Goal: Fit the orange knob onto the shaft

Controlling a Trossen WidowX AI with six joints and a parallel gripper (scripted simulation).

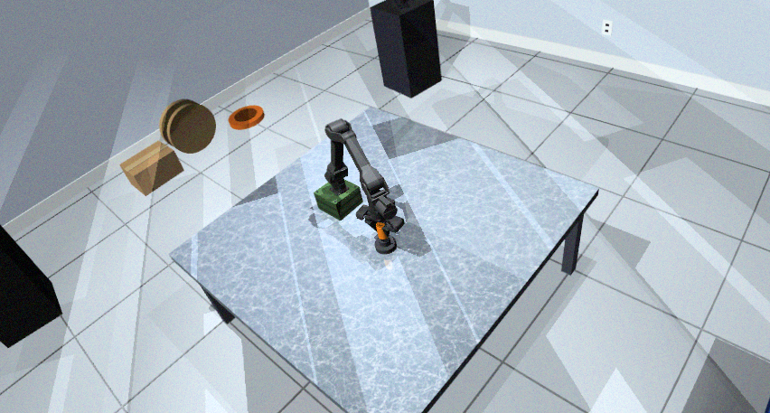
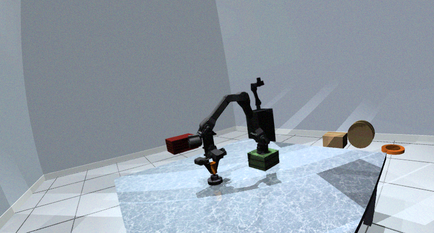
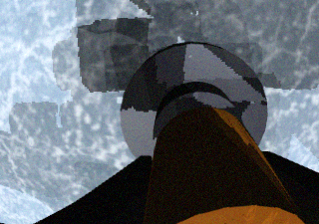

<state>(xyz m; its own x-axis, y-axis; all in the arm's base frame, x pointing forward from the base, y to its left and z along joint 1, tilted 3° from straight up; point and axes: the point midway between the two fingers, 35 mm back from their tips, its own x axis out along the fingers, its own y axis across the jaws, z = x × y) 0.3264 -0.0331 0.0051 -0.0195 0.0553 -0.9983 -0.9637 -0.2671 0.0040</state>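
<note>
The orange knob is 20 mm above my gripper tip. Round my gripper tip: round dark pedestal 40 mm below.
</note>
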